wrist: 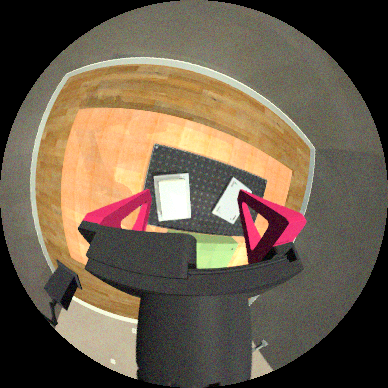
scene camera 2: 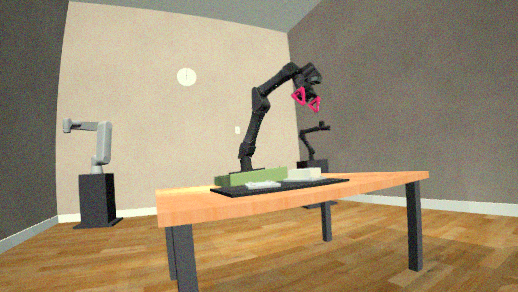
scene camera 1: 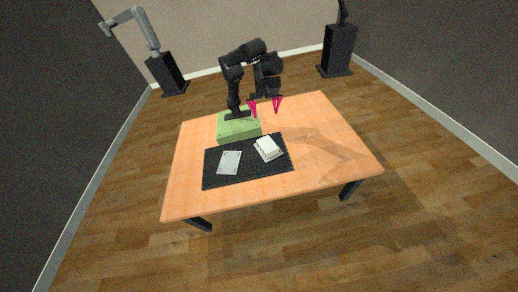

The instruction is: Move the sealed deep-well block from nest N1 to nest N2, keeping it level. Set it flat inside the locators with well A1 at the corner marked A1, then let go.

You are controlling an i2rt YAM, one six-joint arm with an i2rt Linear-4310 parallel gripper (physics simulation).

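Places are measured from the arm's base along level axes (x ahead, y down, z left), in centimetres.
Pixels of known places: gripper, between the fingertips: (wrist: 194, 193) (scene camera 2: 310, 108) (scene camera 1: 265, 116); arm's base, origin of its link: (scene camera 2: 247, 171) (scene camera 1: 237, 115).
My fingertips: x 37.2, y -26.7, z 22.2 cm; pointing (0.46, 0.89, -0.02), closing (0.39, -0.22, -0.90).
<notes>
Ahead of a thing's pixels: the offset from my fingertips to its top centre. Level surfaces: height alone.
The off-white deep-well block @[dx -7.1, dy +26.7, dz -2.3 cm] (scene camera 1: 268, 144) (scene camera 2: 306, 173) (wrist: 174, 199) sits flat on a pale nest plate @[dx -7.1, dy +30.3, dz -2.3 cm] (scene camera 1: 273, 158) (scene camera 2: 299, 180) (wrist: 186, 177) at the right of the black board in the first scene view. The other nest, a pale plate @[dx -0.1, dy +30.3, dz -25.6 cm] (scene camera 1: 229, 163) (scene camera 2: 262, 185) (wrist: 230, 202) with small corner marks, lies bare on the left part of the board. Which nest is N1 or N2, and the A1 mark, cannot be read. My gripper (scene camera 1: 266, 115) (scene camera 2: 307, 107) (wrist: 194, 193) is wide open and empty, high above the table and behind the block in the first scene view.
The black perforated board @[dx -2.6, dy +32.0, dz -16.9 cm] (scene camera 1: 212, 182) (scene camera 2: 230, 192) (wrist: 202, 175) lies on the orange table @[dy +33.6 cm] (scene camera 1: 330, 130) (scene camera 2: 200, 209) (wrist: 100, 150). A green base block (scene camera 1: 239, 131) (scene camera 2: 257, 175) (wrist: 215, 252) carries the arm behind the board. Two other arms stand on dark pedestals off the table.
</notes>
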